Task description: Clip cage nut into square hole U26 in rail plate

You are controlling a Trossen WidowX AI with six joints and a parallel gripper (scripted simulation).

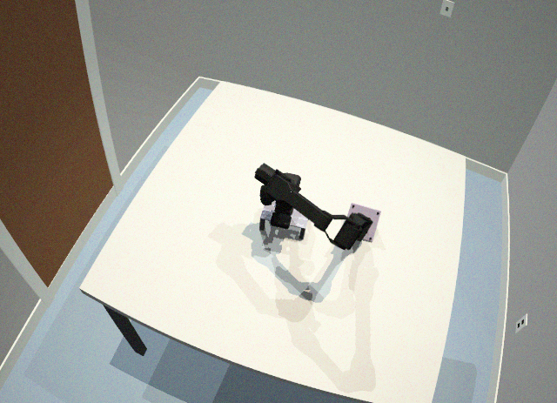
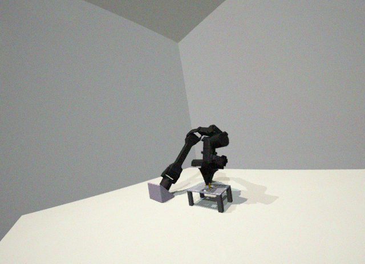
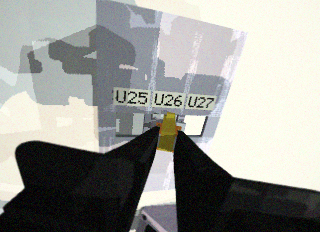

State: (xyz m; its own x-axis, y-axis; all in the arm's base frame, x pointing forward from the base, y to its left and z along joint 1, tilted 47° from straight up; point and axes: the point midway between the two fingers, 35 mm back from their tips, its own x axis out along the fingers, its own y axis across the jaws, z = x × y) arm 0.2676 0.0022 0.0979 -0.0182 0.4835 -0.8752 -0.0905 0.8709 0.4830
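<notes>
Right now the yellow cage nut is 1 cm below my gripper tip.
</notes>
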